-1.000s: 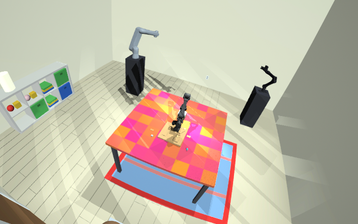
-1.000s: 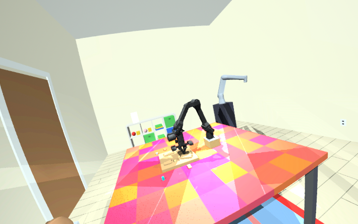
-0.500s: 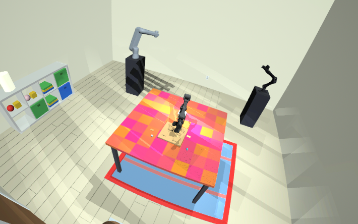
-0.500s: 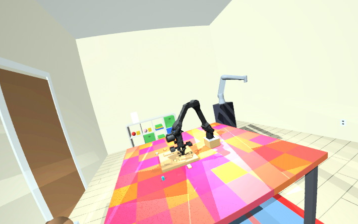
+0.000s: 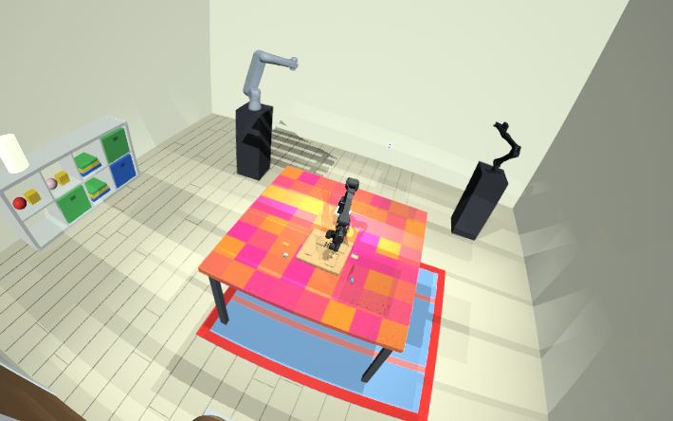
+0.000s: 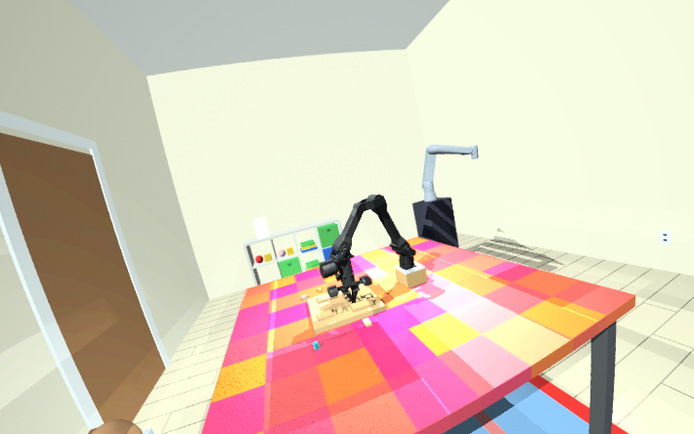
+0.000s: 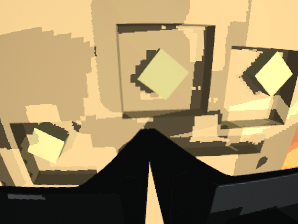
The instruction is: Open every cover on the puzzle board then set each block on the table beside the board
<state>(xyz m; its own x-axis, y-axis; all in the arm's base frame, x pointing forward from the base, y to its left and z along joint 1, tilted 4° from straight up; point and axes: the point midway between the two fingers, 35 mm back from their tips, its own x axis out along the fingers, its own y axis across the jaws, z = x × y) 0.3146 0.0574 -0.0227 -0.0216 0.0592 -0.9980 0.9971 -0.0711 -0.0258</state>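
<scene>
My gripper tip is now 40 mm short of the tan wooden puzzle board and 50 mm to the left of it. Round my gripper tip: cyan block (200 mm ahead, 160 mm to the left, 10 mm below).
</scene>
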